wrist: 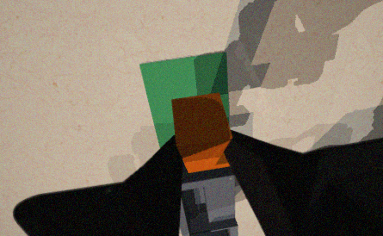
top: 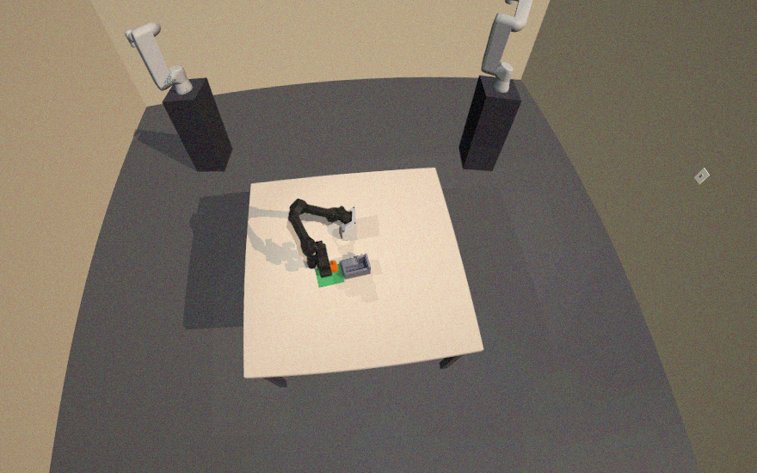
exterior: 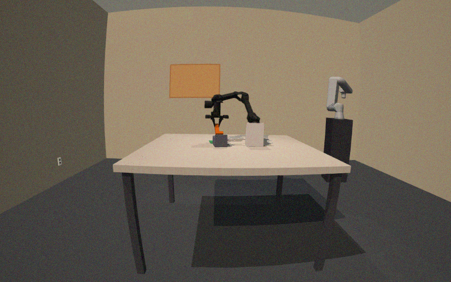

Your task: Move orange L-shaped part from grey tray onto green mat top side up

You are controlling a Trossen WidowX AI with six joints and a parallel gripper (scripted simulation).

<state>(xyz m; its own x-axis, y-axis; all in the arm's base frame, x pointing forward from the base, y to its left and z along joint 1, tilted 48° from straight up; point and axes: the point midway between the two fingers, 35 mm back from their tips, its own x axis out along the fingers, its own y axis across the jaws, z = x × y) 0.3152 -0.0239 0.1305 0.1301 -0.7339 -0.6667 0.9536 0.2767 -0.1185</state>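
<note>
Now: the green mat 1 cm behind my gripper tip, 2 cm to the left of it and 13 cm below it. The rest, counted from my gripper tip: orange L-shaped part 2 cm behind, 3 cm to the left, 3 cm below.
</note>
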